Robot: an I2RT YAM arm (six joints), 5 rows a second.
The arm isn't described. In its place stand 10 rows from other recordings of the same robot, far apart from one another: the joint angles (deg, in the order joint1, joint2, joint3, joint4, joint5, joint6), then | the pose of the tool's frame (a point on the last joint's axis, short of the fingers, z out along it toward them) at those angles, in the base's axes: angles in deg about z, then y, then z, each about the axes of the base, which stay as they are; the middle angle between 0 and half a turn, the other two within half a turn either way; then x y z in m.
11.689 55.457 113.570 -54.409 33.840 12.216 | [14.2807 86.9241 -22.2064 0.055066 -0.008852 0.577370]
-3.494 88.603 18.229 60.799 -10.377 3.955 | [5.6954 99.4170 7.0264 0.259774 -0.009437 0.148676]
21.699 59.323 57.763 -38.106 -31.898 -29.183 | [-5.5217 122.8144 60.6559 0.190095 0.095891 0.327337]
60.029 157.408 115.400 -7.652 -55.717 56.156 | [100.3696 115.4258 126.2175 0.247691 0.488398 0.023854]
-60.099 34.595 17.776 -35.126 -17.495 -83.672 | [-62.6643 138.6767 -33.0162 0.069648 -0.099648 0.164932]
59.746 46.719 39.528 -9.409 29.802 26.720 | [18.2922 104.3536 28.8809 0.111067 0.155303 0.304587]
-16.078 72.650 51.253 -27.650 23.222 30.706 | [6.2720 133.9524 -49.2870 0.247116 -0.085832 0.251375]
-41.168 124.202 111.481 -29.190 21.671 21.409 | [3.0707 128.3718 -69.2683 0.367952 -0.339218 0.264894]
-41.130 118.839 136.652 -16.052 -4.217 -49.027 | [-49.1565 88.2438 -36.9110 0.357008 -0.308292 0.480196]
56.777 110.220 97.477 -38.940 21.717 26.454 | [1.3629 136.7946 24.0605 0.246523 0.352356 0.281704]
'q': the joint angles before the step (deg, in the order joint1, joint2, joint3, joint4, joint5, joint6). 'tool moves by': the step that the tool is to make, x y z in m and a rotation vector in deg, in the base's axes. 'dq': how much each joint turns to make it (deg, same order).
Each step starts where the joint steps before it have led.
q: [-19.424, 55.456, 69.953, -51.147, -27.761, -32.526]
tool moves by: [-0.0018, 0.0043, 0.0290, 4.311, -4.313, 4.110]
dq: [-0.003, 1.397, 6.234, -0.885, -6.512, 2.546]
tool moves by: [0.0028, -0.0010, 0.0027, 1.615, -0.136, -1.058]
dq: [0.007, 0.545, 0.546, 0.880, 0.063, 2.292]
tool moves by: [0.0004, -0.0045, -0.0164, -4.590, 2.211, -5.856]
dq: [-0.003, -1.319, -3.961, 1.416, 7.656, -1.315]
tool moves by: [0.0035, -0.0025, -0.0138, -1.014, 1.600, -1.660]
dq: [0.016, -0.258, -3.058, 1.481, 2.220, -0.341]
